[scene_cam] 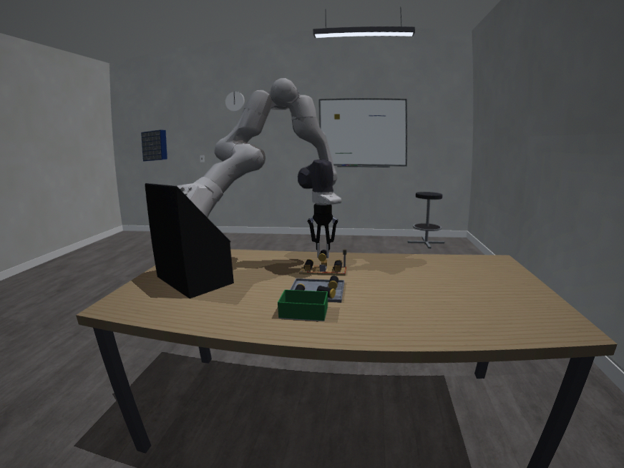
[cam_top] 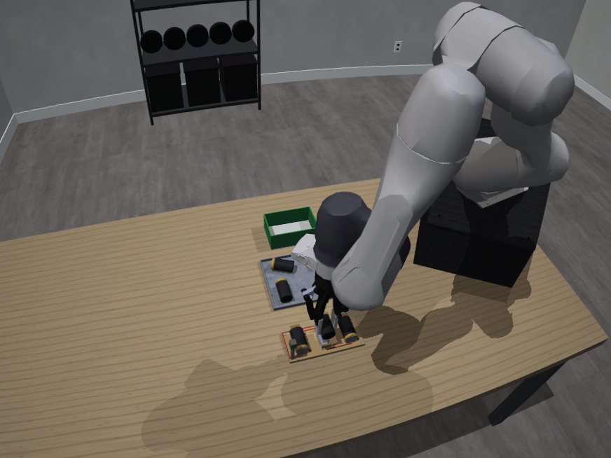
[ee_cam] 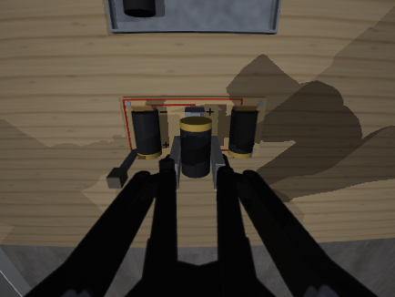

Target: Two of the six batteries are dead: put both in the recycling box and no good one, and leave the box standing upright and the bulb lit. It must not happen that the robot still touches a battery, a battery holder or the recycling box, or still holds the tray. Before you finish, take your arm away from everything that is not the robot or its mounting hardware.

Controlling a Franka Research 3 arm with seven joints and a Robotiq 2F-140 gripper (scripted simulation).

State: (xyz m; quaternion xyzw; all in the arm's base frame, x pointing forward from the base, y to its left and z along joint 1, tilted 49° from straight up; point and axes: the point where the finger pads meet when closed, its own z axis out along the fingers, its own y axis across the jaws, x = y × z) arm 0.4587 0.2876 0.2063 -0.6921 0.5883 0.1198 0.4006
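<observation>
My gripper is now 9 cm above the wooden holder board. The rest, counted from my hand: grey tray: 21 cm to the right, 9 cm below, 6 cm ahead; then bulb: 8 cm ahead, 6 cm to the left, 2 cm below; then thin post: 8 cm ahead, 6 cm to the left, 6 cm below.
</observation>
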